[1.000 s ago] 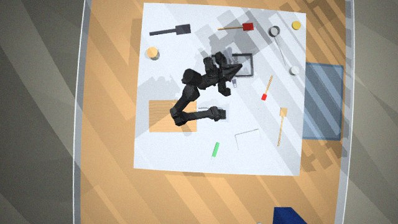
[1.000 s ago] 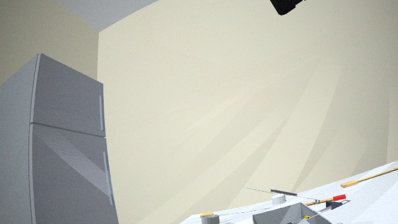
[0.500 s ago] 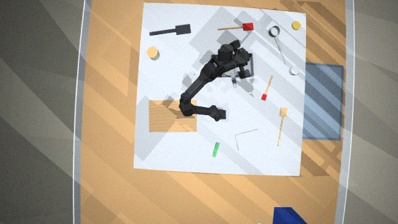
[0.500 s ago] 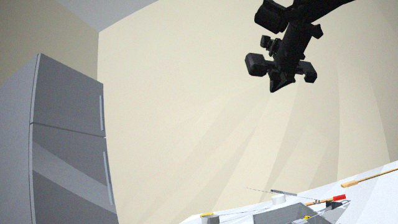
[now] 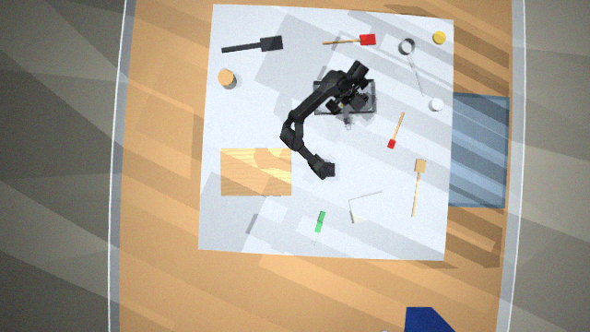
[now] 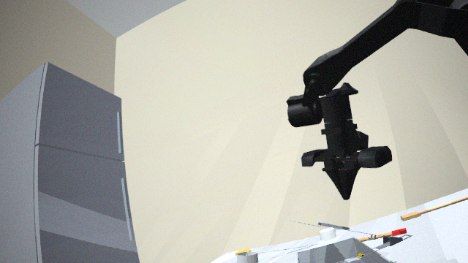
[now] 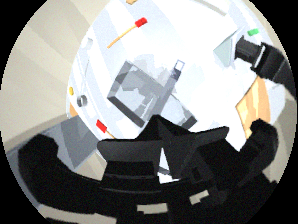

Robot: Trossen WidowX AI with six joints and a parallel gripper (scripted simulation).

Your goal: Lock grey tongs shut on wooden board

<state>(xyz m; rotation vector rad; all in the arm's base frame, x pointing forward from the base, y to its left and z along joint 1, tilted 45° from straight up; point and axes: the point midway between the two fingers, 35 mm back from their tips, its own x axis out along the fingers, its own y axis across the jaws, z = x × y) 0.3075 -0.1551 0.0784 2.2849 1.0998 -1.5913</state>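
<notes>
Now: gripper tip 15 cm above the roasting tin, 5 cm short of it and 1 cm to the left of it. Round my gripper tip: cream block: 51 cm behind, 17 cm below, 14 cm to the right; wooden board: 43 cm to the left, 33 cm behind, 17 cm below; red spatula: 35 cm ahead, 17 cm below, 8 cm to the right.
</notes>
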